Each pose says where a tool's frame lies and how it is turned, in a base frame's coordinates. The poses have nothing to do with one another.
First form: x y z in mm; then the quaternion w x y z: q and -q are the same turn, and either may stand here.
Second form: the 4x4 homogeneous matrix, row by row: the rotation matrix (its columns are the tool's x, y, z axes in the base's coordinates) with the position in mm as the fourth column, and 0 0 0 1 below. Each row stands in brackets. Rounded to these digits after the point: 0 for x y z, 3 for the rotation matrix.
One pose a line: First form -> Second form
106 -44 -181 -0.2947 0.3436 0.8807 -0.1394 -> [[-0.590 0.523 -0.615 106], [0.687 0.725 -0.043 -44], [0.423 -0.448 -0.787 -181], [0 0 0 1]]
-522 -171 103 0.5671 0.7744 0.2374 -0.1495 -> [[0.843 0.537 0.038 -522], [0.198 -0.244 -0.949 -171], [-0.501 0.807 -0.312 103], [0 0 0 1]]
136 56 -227 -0.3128 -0.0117 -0.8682 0.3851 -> [[-0.804 0.261 0.534 136], [-0.221 0.703 -0.676 56], [-0.552 -0.661 -0.508 -227], [0 0 0 1]]
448 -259 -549 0.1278 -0.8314 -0.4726 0.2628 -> [[0.415 0.719 -0.558 448], [0.853 -0.521 -0.036 -259], [-0.316 -0.461 -0.829 -549], [0 0 0 1]]
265 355 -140 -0.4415 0.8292 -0.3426 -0.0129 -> [[0.765 -0.580 0.281 265], [-0.557 -0.375 0.741 355], [-0.324 -0.723 -0.610 -140], [0 0 0 1]]
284 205 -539 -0.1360 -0.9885 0.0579 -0.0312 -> [[0.991 -0.123 0.046 284], [-0.106 -0.956 -0.272 205], [0.077 0.265 -0.961 -539], [0 0 0 1]]
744 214 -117 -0.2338 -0.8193 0.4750 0.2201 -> [[0.452 -0.675 -0.583 744], [-0.881 -0.439 -0.174 214], [-0.139 0.592 -0.794 -117], [0 0 0 1]]
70 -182 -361 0.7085 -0.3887 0.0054 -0.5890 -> [[0.306 0.830 0.466 70], [-0.839 0.004 0.544 -182], [0.450 -0.557 0.698 -361], [0 0 0 1]]
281 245 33 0.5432 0.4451 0.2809 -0.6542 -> [[-0.014 0.961 -0.277 281], [-0.461 -0.252 -0.851 245], [-0.887 0.116 0.446 33], [0 0 0 1]]
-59 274 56 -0.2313 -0.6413 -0.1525 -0.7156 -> [[-0.071 -0.135 0.988 -59], [0.527 -0.847 -0.078 274], [0.847 0.515 0.131 56], [0 0 0 1]]
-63 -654 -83 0.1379 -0.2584 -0.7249 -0.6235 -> [[-0.828 0.547 0.122 -63], [0.203 0.089 0.975 -654], [0.522 0.833 -0.184 -83], [0 0 0 1]]
